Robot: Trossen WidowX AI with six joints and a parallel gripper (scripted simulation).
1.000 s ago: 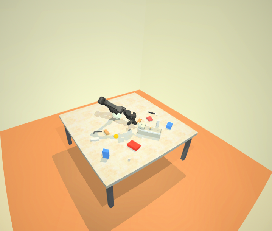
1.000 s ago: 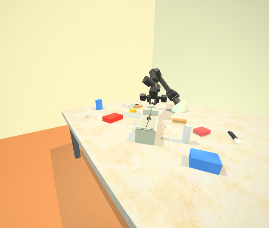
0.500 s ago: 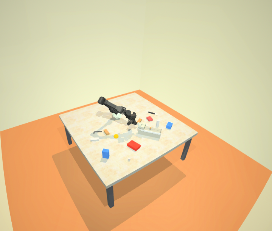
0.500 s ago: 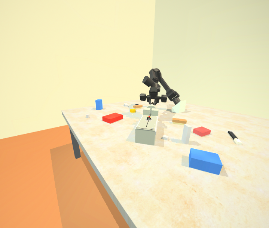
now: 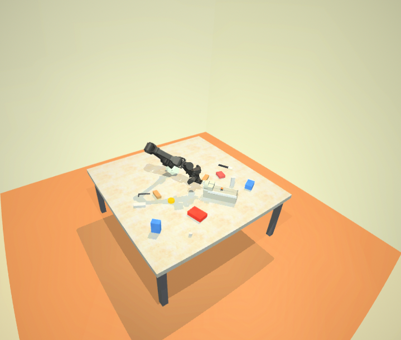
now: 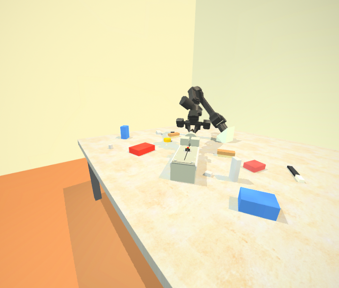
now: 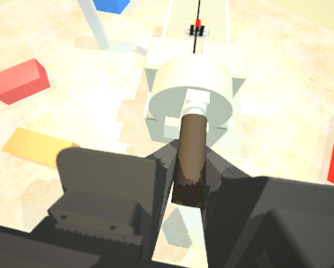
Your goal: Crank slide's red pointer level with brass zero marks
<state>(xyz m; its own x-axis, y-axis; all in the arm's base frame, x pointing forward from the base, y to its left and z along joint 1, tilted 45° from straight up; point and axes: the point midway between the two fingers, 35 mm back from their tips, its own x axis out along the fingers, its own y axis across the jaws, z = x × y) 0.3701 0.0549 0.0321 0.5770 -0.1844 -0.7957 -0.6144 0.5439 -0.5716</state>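
Right now my gripper tip is 1 cm below the crank. Round my gripper tip: brown crank handle (1 cm behind, 1 cm to the right, 3 cm above); red pointer (13 cm ahead, 10 cm to the left, 1 cm below); yellow disc (3 cm behind, 25 cm to the right, 8 cm below).
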